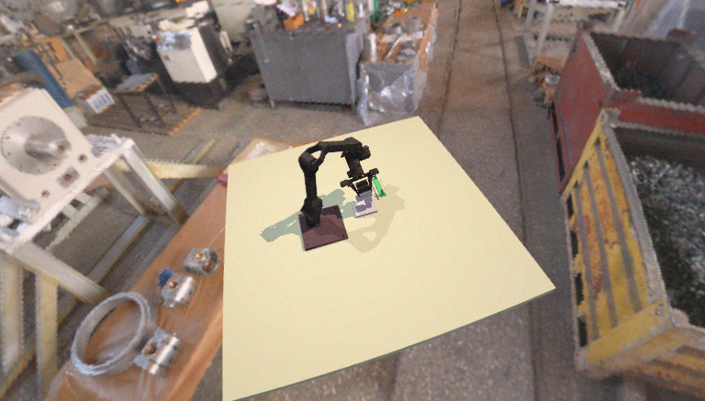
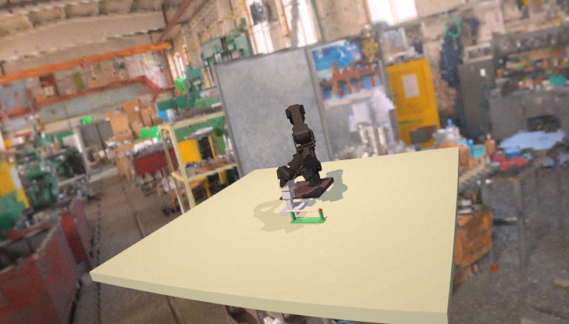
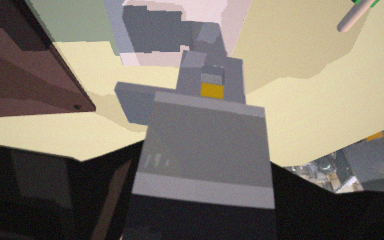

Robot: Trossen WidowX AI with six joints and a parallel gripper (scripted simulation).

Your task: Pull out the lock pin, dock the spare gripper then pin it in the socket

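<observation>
Right now my gripper tip is 10 mm to the right of the spare gripper and 10 mm below it. The rest, counted from my gripper tip: green cradle (100 mm ahead, 130 mm to the left, 90 mm below); then mount (10 mm to the left, 60 mm below).
</observation>
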